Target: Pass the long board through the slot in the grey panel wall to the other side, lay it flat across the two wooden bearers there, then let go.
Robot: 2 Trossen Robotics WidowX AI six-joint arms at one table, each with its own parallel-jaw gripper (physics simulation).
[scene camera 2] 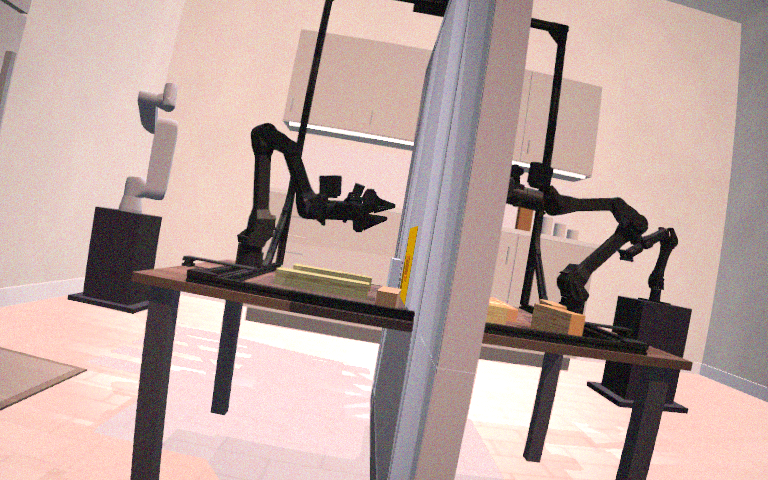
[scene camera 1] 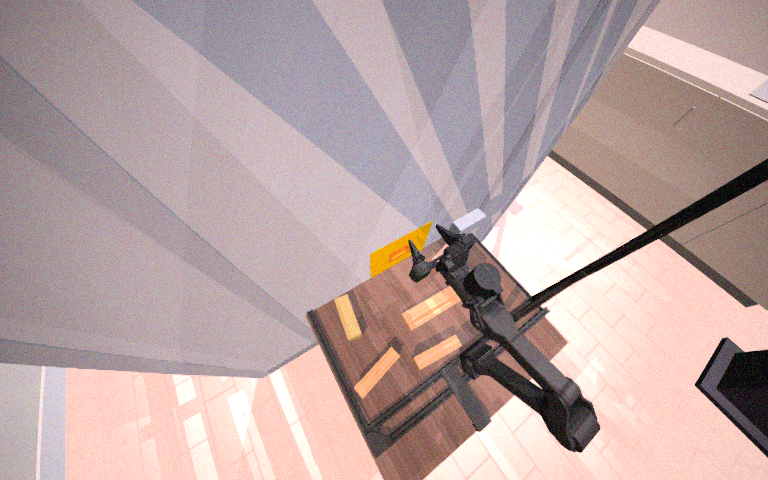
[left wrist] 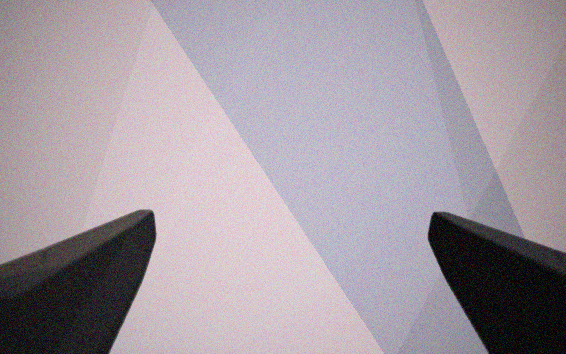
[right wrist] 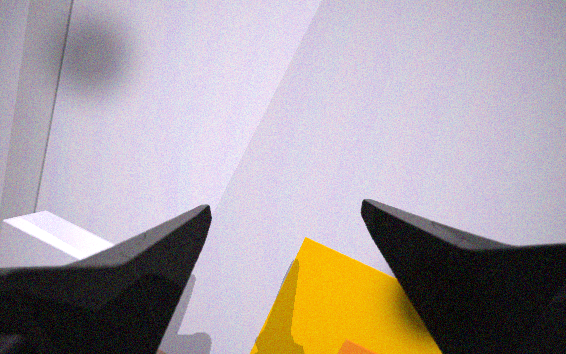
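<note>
Left gripper [scene camera 1: 422, 232], [left wrist: 295, 224], open, holding nothing. Right gripper [scene camera 2: 391, 212], [right wrist: 287, 208], open, empty. Grey panel wall [scene camera 2: 457, 186] in sight.
</note>
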